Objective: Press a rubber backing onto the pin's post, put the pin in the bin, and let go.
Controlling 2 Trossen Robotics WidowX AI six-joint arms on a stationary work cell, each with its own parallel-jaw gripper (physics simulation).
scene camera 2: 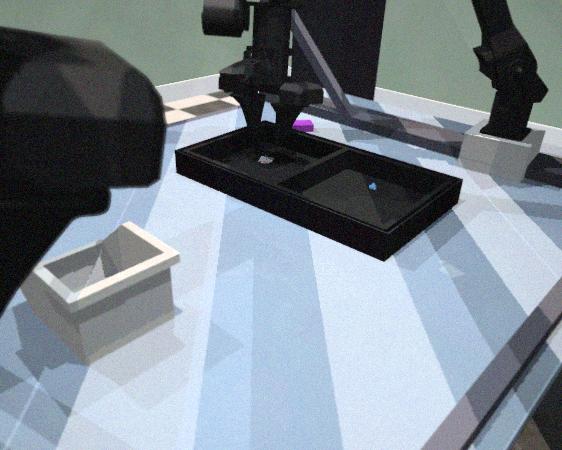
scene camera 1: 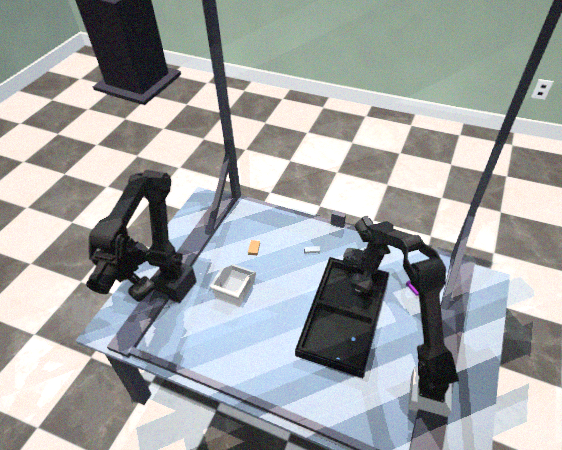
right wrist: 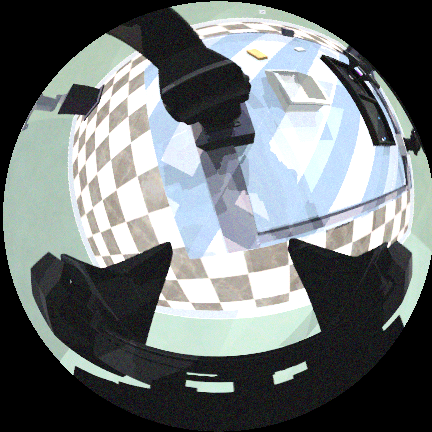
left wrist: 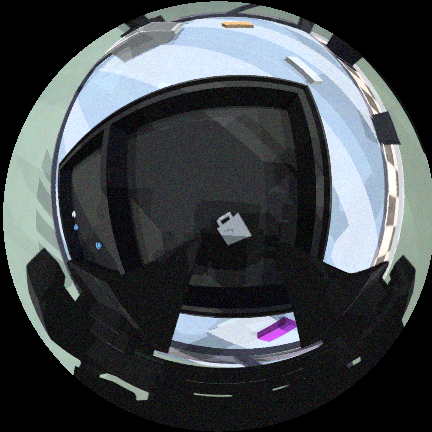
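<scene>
The pin, a small light-grey plate with a loop at one corner, lies on the floor of one compartment of the black two-part tray. Small blue rubber backings and a tiny white piece lie in the other compartment. My left gripper is partly open and empty, low over the pin's compartment; its dark fingertips blend into the tray in the left wrist view. My right gripper is open and empty, away from the tray. The white bin stands upright between the arms.
An orange block and a white block lie beyond the bin and tray. A magenta block lies beside the tray near the left arm. Dark frame posts rise at the table's edges.
</scene>
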